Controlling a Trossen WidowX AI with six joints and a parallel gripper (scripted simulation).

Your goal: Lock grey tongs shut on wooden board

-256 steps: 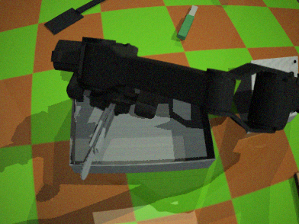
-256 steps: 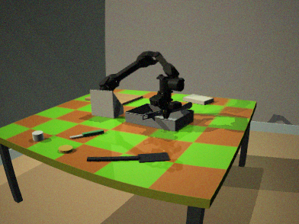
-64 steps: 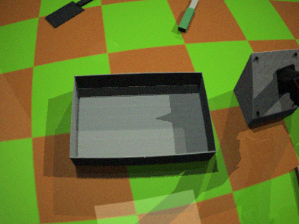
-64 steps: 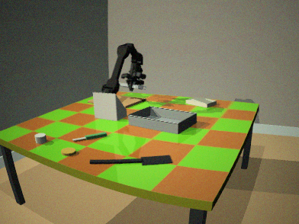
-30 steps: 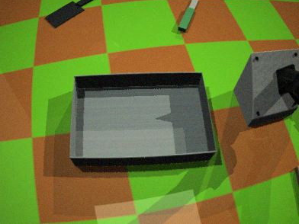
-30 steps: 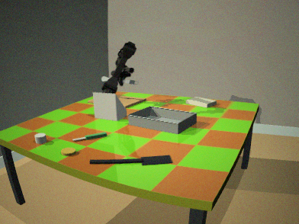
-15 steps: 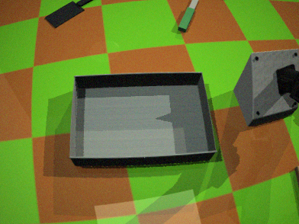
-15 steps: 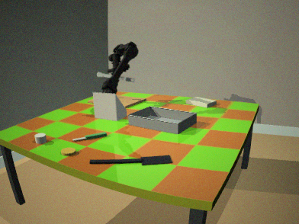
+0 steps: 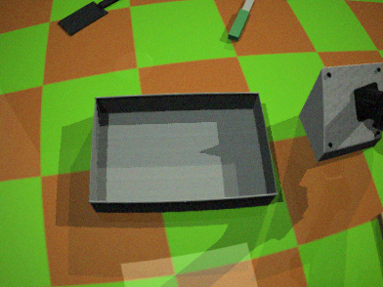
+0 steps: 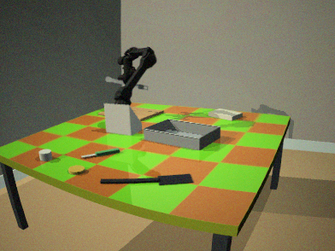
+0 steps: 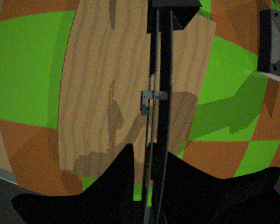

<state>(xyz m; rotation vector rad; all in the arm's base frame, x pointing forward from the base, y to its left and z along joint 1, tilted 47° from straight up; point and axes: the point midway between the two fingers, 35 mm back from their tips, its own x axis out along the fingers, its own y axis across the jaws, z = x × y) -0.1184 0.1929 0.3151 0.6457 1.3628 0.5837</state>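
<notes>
Right now my gripper tip is 150 mm above the wooden board. The rest, counted from my gripper tip: grey roasting tin: 480 mm ahead, 410 mm to the right, 130 mm below; yellow disc: 920 mm to the right, 210 mm ahead, 150 mm below; pale flat board: 600 mm ahead, 150 mm below, 60 mm to the left.
</notes>
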